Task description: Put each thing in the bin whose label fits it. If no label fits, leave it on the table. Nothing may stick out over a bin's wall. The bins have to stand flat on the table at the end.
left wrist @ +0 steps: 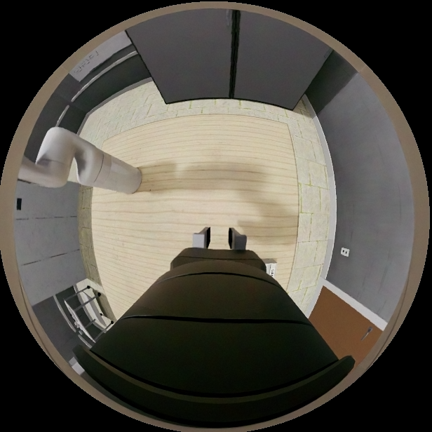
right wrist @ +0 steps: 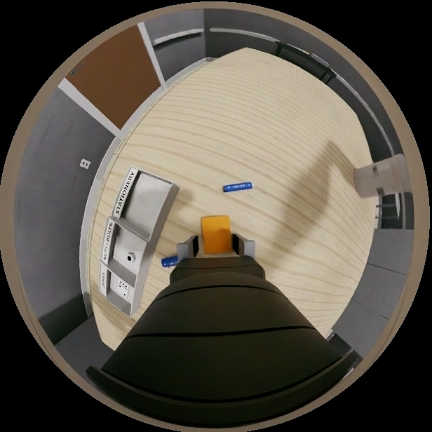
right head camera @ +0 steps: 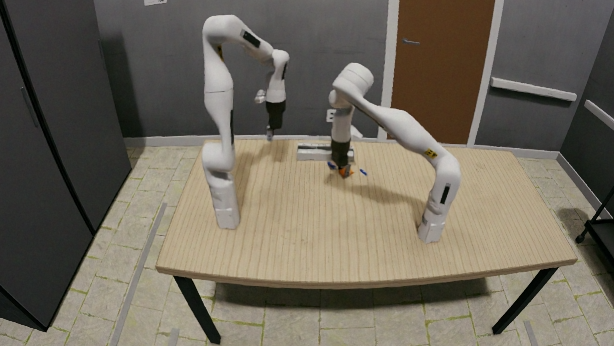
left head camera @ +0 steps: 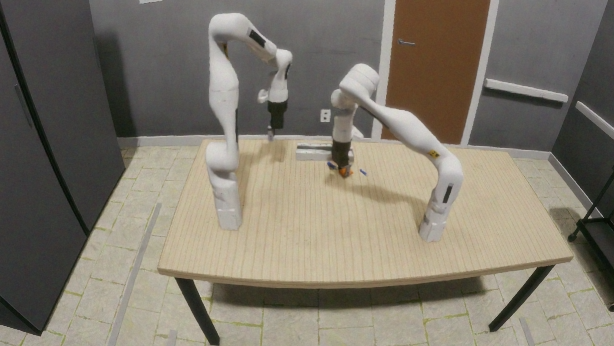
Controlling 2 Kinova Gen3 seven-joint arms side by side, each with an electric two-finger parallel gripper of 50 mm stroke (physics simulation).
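Places are measured from the left arm's base along level axes (x ahead, y left, z up), in metres.
Where they show: left gripper, fingertip midpoint: [right head camera: 270, 138] [left head camera: 271, 138]; right gripper, fingertip midpoint: [right head camera: 343, 172] [left head camera: 343, 172]; left arm's base, origin of the base link: [right head camera: 228, 220] [left head camera: 230, 220]; right arm's base, origin of the base link: [right head camera: 428, 233] [left head camera: 429, 232].
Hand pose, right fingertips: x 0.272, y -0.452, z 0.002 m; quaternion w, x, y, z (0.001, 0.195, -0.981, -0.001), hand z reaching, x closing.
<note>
Each offset is from my right fingertips to the centre of the thing. Level surfaces: height alone.
A joined row of grey bins @(0.017 m up, 0.128 m ahead, 0.066 m left) [left head camera: 312, 156] [right head camera: 312, 156] [left wrist: 271, 269] stands at the table's back, labelled STATIONERY, NUTS+BOLTS and GAMES. In the right wrist view a nut [right wrist: 131, 257] lies in the middle bin and a white dotted piece [right wrist: 122, 286] in the GAMES bin. An orange block [right wrist: 216, 231] lies on the table. One blue cylinder @(0.003 m up, 0.005 m back, 0.087 m right) [left head camera: 363, 172] [right head camera: 363, 172] [right wrist: 238, 187] lies to its right in the head views, another @(0.005 m up, 0.043 m ahead, 0.045 m left) [left head camera: 331, 165] [right head camera: 331, 165] [right wrist: 170, 261] to its left. My right gripper [right wrist: 215, 241] is open, low over the orange block, fingers towards its two sides. My left gripper [left head camera: 271, 134] [right head camera: 270, 134] [left wrist: 219, 234] is open and empty, high above the table.
The wooden table @(0.003 m down) [left head camera: 300, 225] [right head camera: 300, 225] carries both arm bases. A dark cabinet [left head camera: 45, 125] [right head camera: 50, 125] stands at the left, and a grey wall runs behind the table. A black cart [left head camera: 595, 235] shows at the right edge of the left head view.
</note>
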